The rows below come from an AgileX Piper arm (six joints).
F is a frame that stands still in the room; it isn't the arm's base.
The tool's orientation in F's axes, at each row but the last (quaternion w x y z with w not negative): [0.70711, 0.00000, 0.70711, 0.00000]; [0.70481, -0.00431, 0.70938, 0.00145]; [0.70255, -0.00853, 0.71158, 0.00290]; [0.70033, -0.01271, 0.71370, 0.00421]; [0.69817, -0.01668, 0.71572, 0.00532]
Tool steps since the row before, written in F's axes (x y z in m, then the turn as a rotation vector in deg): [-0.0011, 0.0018, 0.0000, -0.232, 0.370, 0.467]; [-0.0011, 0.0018, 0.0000, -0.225, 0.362, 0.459]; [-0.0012, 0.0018, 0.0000, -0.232, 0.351, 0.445]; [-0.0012, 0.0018, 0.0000, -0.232, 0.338, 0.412]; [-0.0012, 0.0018, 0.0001, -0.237, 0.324, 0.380]
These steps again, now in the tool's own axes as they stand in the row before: [0.0000, 0.0018, -0.0011, -0.467, 0.370, -0.232]; [0.0000, 0.0018, -0.0011, -0.459, 0.362, -0.225]; [0.0000, 0.0018, -0.0012, -0.445, 0.351, -0.232]; [0.0000, 0.0018, -0.0012, -0.412, 0.339, -0.232]; [-0.0001, 0.0018, -0.0011, -0.379, 0.325, -0.236]
